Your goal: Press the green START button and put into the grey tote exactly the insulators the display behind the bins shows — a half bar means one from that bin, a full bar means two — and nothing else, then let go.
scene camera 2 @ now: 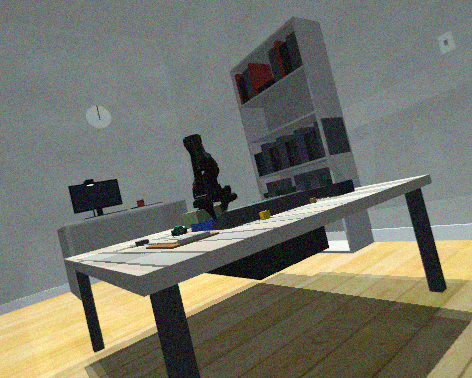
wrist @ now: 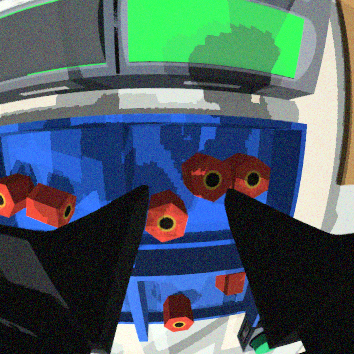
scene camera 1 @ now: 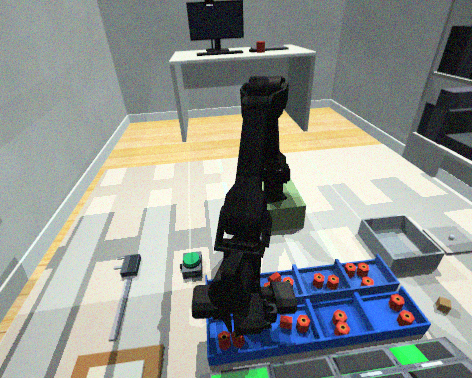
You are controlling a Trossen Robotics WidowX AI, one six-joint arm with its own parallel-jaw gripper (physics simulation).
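Places are measured from the arm's base along level axes (x back, y right, z up), in centimetres.
Where they show: gripper, between the fingertips: (wrist: 187,194); arm's base, origin of its link: (scene camera 1: 273,195).
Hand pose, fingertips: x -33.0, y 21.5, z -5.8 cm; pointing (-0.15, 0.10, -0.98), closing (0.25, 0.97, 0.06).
Note:
Each offset is from my fingertips to the top centre of the thing. "spot": to the spot under its first point.
My gripper (scene camera 1: 250,325) (scene camera 2: 215,212) (wrist: 187,194) is half open and empty over the blue bins' (scene camera 1: 320,345) (wrist: 150,119) corner compartment. Three red insulators show there in the wrist view: one @(dx +1.3, dy -1.5, dz +0.4 cm) (wrist: 167,220) is beside the left fingertip, and a touching pair @(dx -0.7, dy +1.3, dz +0.6 cm) (wrist: 205,177) @(dx -0.1, dy +3.9, dz +0.4 cm) (wrist: 252,175) lies towards the display. The arm partly hides this compartment in scene view 1. The display (scene camera 1: 330,357) (wrist: 200,80) shows a green bar @(dx -8.6, dy +3.5, dz +2.1 cm) (wrist: 175,35) across the panel facing this compartment, and a half-width green bar @(dx -15.1, dy -28.3, dz +2.1 cm) (scene camera 1: 407,354) farther right. The green START button @(dx +21.4, dy +6.4, dz +1.5 cm) (scene camera 1: 191,260) (wrist: 260,344) stands beside the bins. No insulator shows in the grey tote @(dx +8.6, dy -46.3, dz +2.8 cm) (scene camera 1: 415,265).
A brown cube (scene camera 1: 443,304) (scene camera 2: 313,200) lies right of the bins. A flat grey lid @(dx +5.8, dy -63.0, dz -1.9 cm) (scene camera 1: 457,245) lies by the tote. A green block (scene camera 1: 292,215) stands at the arm's base. A hammer-like tool @(spot: dx +26.1, dy +21.4, dz -0.7 cm) (scene camera 1: 131,265) and a wooden frame @(spot: dx +0.8, dy +16.9, dz -2.0 cm) (scene camera 1: 157,362) (wrist: 346,100) lie left.

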